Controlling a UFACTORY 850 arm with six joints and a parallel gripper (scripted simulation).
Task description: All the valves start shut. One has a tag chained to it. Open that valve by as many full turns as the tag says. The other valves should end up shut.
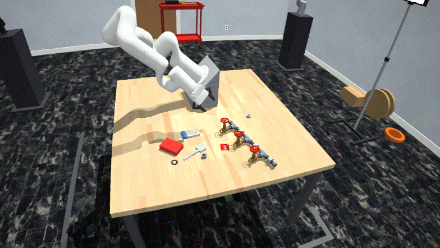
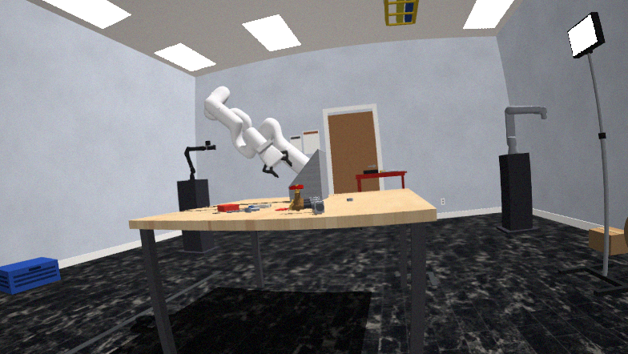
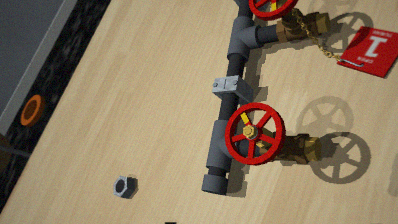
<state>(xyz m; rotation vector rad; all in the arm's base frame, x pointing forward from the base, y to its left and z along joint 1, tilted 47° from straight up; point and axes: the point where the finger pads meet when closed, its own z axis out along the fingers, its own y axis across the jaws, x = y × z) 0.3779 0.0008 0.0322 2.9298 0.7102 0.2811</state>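
Right now the red tag is 200 mm ahead of my hand, 180 mm below it and 60 mm to the left of it. The rest, counted from my hand: grey cylinder (260 mm ahead, 180 mm below, 90 mm to the right); then grey tool (210 mm ahead, 180 mm below, 130 mm to the right); then white card (180 mm below, 130 mm to the right, 40 mm ahead).
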